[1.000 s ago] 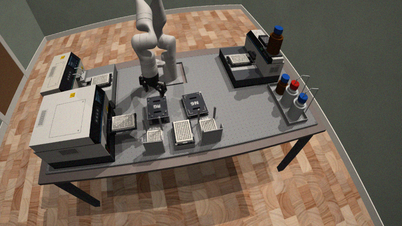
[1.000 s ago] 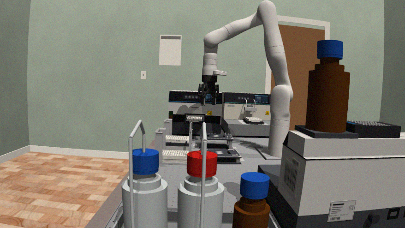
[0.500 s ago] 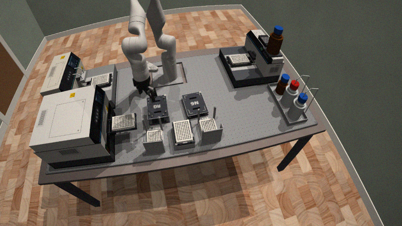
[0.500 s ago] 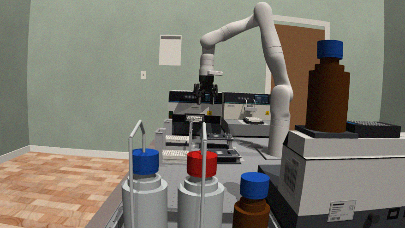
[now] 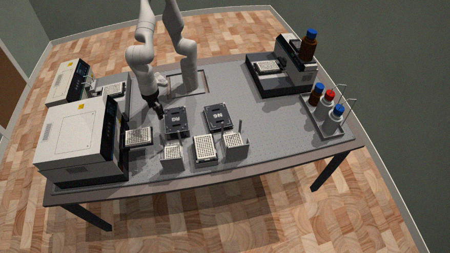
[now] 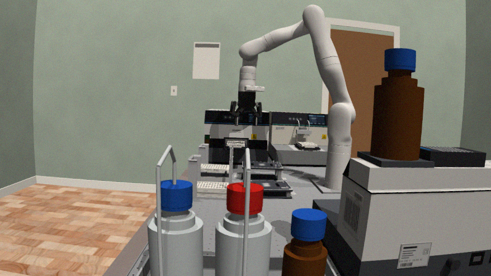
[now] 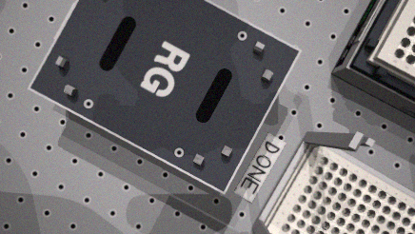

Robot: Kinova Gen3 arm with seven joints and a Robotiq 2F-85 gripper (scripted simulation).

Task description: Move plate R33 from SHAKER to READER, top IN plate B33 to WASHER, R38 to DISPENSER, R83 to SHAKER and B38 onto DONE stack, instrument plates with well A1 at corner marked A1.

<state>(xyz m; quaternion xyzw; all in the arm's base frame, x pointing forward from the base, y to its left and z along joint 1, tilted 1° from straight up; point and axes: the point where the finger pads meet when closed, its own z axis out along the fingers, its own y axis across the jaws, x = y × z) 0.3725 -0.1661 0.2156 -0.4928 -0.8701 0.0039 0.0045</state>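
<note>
My gripper is now 50 mm short of the dark reader tray, 110 mm to the left of it and 110 mm above it. From my hand the other things lie so: regrip nest RG: 80 mm behind, 70 mm to the left, 160 mm below; reader housing: 60 mm ahead, 400 mm to the right, 20 mm above; recovery nest N6: 90 mm behind, 290 mm to the left, 190 mm below.
</note>
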